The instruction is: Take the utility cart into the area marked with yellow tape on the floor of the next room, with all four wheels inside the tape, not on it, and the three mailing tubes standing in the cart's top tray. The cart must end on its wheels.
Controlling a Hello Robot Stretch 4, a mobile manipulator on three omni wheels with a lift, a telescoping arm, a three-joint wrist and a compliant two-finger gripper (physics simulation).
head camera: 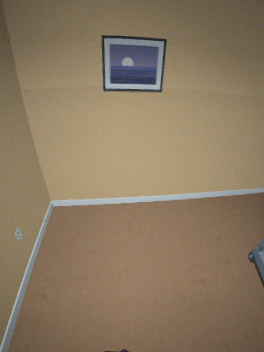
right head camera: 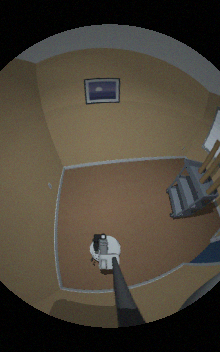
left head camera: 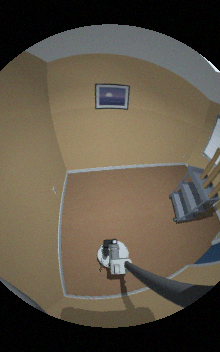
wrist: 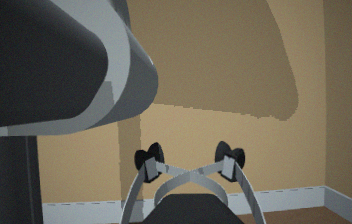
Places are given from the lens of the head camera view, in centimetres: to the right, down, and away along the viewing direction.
framed sunset picture (head camera: 130, 63): -1, -98, 136
